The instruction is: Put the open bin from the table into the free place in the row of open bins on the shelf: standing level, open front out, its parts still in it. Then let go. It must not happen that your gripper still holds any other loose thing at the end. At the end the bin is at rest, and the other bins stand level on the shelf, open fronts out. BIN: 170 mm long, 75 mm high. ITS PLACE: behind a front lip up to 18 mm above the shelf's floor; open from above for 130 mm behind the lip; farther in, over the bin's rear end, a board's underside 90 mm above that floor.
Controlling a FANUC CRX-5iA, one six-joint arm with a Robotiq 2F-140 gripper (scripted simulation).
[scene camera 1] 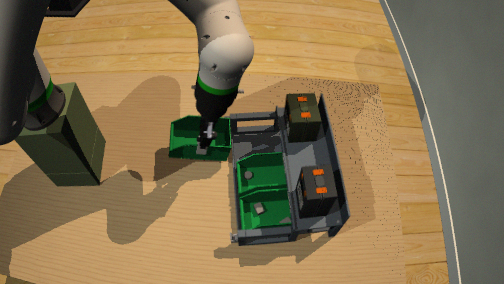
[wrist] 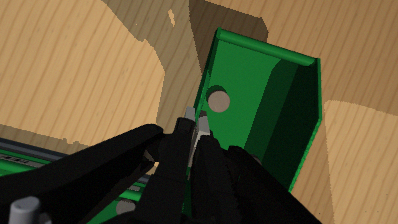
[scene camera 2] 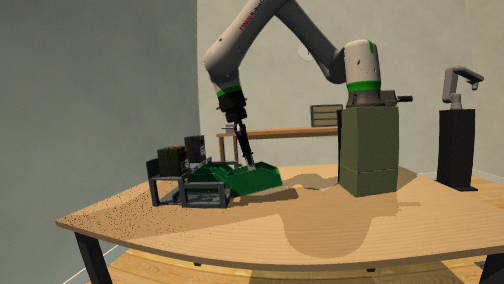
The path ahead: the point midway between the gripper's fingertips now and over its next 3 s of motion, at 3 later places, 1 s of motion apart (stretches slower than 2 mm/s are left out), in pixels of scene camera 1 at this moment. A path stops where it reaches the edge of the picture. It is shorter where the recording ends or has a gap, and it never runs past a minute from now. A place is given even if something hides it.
The gripper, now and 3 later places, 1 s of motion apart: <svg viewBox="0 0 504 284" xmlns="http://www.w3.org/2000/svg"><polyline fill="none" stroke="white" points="200,151 206,151 216,150 227,150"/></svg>
